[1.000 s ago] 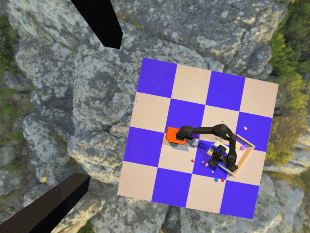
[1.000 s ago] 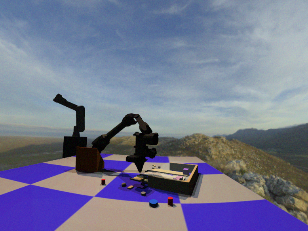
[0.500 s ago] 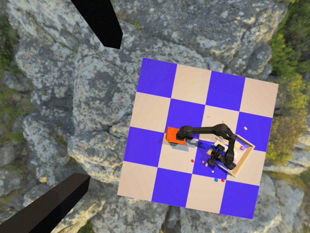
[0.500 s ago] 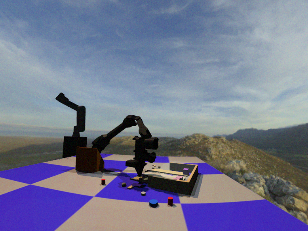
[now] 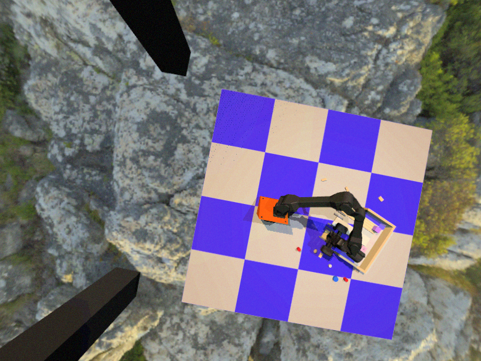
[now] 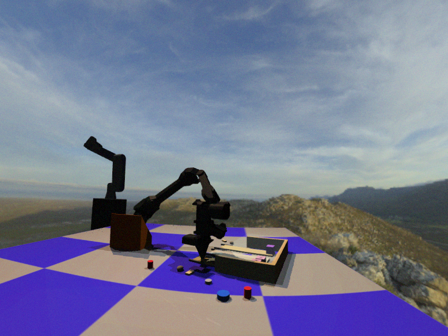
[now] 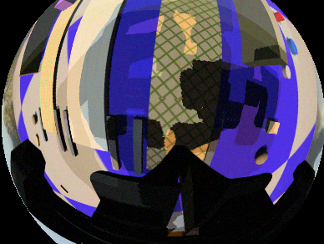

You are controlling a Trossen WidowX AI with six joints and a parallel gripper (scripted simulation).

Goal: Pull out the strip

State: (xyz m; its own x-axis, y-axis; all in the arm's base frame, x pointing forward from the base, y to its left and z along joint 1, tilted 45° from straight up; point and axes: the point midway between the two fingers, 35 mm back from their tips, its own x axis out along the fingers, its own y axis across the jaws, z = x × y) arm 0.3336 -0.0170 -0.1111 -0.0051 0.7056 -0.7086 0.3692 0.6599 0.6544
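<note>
Right now the strip is 90 mm ahead of my gripper tip and 40 mm to the right of it. Round my gripper tip: blue block: 100 mm ahead, 250 mm to the right.
</note>
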